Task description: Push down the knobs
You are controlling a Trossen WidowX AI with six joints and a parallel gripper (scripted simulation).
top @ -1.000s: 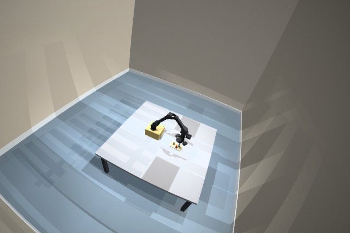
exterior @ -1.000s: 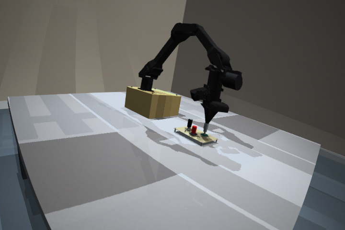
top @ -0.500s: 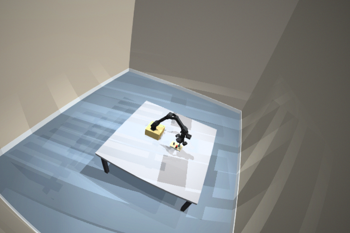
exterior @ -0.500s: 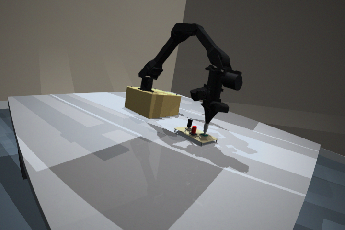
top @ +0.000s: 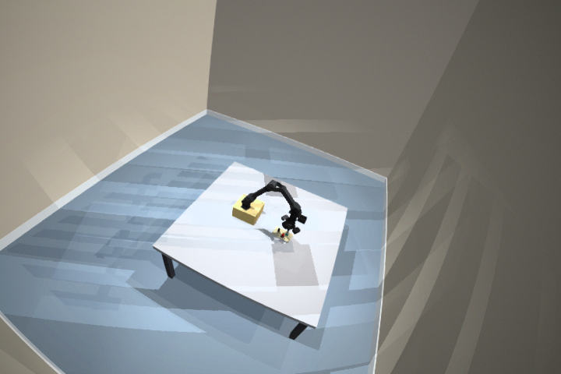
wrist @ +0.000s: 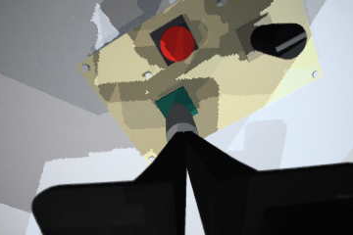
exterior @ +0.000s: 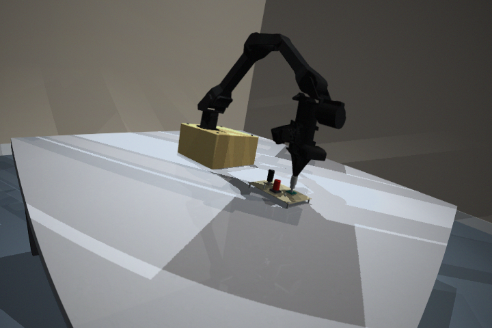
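Now: gripper tip 10 mm above the grey knob. The rest, counted from my gripper tip: black knob 70 mm behind, 30 mm to the right, 20 mm below.
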